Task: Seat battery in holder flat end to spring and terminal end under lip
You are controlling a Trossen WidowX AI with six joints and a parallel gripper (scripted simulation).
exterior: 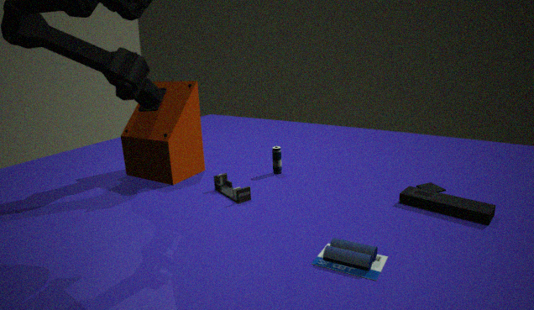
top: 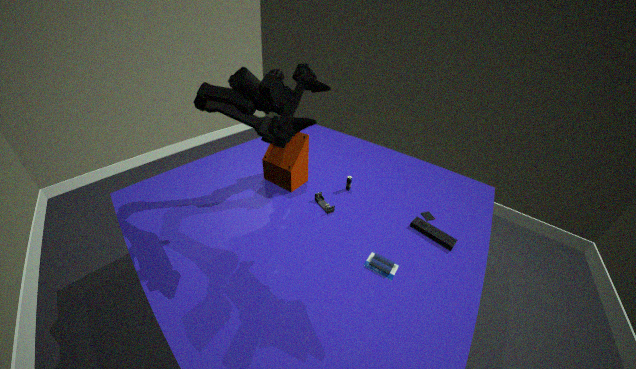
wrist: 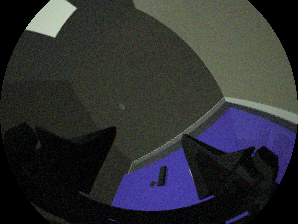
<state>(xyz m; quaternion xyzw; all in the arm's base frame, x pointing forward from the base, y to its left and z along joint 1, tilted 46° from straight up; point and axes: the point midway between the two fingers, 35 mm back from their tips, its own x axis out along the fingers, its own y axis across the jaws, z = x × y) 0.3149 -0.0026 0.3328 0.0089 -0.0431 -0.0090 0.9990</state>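
Right now the battery is 400 mm below my gripper tip, 320 mm to the left of it and 40 mm behind it.
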